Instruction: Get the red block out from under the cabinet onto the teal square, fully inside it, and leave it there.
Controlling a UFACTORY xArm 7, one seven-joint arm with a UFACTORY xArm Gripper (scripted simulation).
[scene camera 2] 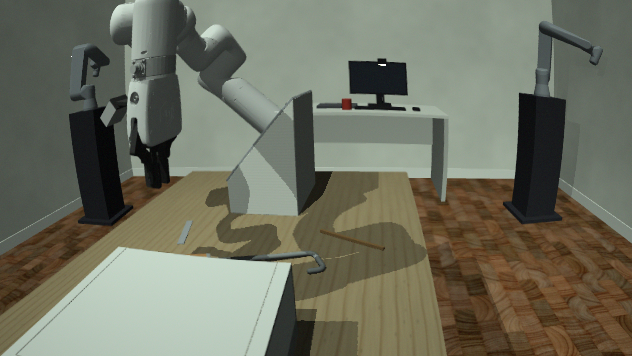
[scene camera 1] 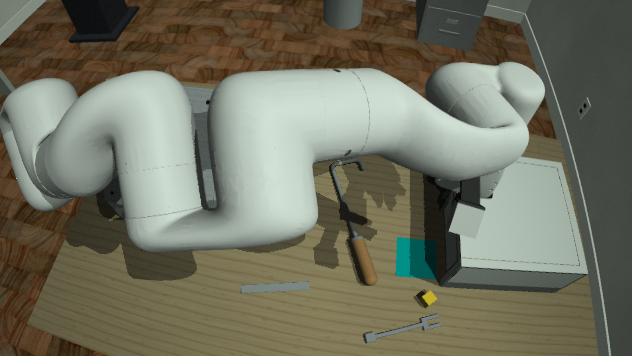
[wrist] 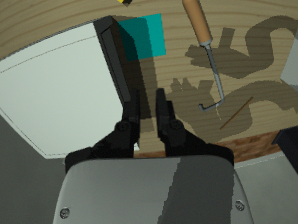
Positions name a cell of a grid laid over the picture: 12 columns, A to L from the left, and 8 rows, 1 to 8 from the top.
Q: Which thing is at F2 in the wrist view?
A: A teal square.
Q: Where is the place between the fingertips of the gripper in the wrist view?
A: F4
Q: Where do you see a teal square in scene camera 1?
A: H6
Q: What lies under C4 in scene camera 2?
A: The gripper.
